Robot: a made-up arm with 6 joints.
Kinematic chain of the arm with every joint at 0, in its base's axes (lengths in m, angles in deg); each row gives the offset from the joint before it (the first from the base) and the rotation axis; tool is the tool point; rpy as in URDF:
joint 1: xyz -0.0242 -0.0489 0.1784 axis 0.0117 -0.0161 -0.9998
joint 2: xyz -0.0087 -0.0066 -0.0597 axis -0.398 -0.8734 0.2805
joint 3: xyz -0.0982 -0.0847 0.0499 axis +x
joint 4: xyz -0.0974 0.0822 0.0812 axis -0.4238 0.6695 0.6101
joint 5: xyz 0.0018 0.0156 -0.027 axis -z
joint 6: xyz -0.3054 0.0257 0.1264 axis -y
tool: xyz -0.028 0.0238 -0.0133 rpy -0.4 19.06 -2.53
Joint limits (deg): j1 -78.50..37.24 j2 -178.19..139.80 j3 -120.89..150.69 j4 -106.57..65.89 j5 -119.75..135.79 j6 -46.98..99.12
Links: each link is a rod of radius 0.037 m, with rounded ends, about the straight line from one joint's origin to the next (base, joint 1, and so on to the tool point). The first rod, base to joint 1, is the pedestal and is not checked.
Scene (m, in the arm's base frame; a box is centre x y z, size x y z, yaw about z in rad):
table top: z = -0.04
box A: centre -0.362 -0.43 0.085 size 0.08 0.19 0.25 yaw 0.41
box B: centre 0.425 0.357 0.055 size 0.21 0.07 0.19 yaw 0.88
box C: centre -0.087 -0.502 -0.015 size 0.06 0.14 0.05 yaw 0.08
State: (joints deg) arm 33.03 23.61 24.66 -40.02 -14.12 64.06
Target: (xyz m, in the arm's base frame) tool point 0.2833 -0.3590 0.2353
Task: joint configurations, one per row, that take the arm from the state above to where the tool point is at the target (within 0.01 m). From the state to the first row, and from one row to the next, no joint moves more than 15 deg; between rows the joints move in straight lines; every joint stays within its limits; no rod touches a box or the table.
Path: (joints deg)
1: 18.32 19.22 21.72 -26.20 -18.46 61.56
2: 3.61 14.83 18.77 -12.37 -22.80 59.06
3: -11.11 10.45 15.83 1.45 -27.15 56.56
4: -25.82 6.06 12.88 15.27 -31.49 54.06
5: -38.39 10.00 17.72 17.10 -42.83 55.20
6: -50.96 13.94 22.57 18.92 -54.17 56.34
7: -63.53 17.88 27.41 20.75 -65.51 57.48
8: -76.10 21.82 32.26 22.57 -76.86 58.62

